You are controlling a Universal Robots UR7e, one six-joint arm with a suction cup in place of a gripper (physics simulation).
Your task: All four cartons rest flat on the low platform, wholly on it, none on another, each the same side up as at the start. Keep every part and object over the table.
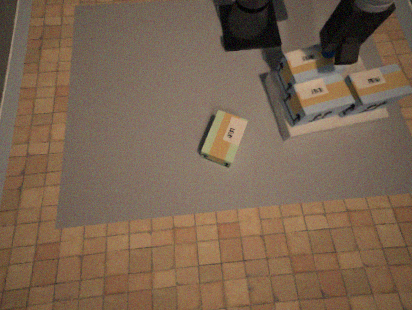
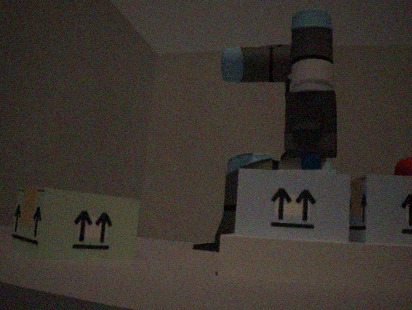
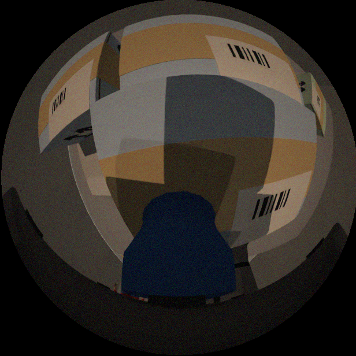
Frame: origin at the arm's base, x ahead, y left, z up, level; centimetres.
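Seen in the pictures: hand at its tool point: [image 1: 325, 56]; arm's base at its link origin: [image 1: 246, 23].
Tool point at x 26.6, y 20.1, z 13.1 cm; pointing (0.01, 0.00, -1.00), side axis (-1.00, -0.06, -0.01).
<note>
Offsets run from my tool point to a thing's middle. Level surfaces: height alone.
My suction cup [image 1: 328, 53] [image 2: 311, 161] [image 3: 179, 215] sits on top of the rear blue carton @(dz -3.3, dx +2.3, dy -3.4 cm) [image 1: 301, 75] [image 3: 132, 120] and holds it, label up. It is close behind the front blue carton; whether its underside touches the platform is hidden. The front blue carton @(dz -5.1, dx +11.7, dy -0.9 cm) [image 1: 322, 97] [image 2: 292, 205] [image 3: 165, 45] rests upright on the low platform @(dz -11.8, dx +5.8, dy +5.6 cm) [image 1: 340, 124] [image 2: 310, 257] [image 3: 100, 186]. A third blue carton @(dz -5.1, dx +7.8, dy +14.8 cm) [image 1: 380, 85] [image 2: 387, 207] [image 3: 70, 100] stands upright to its right; its far edge over the platform is unclear. The green carton @(dz -9.9, dx +23.8, dy -27.6 cm) [image 1: 224, 138] [image 2: 90, 225] [image 3: 318, 102] stands upright on the table, left of the platform.
The arm's dark base [image 1: 250, 30] stands left of the rear carton, near the platform. The grey table @(dz -14.2 cm) [image 1: 140, 110] has its front edge above the tiled floor [image 1: 200, 260]. Part of a red shape [image 2: 404, 166] shows behind the right carton.
</note>
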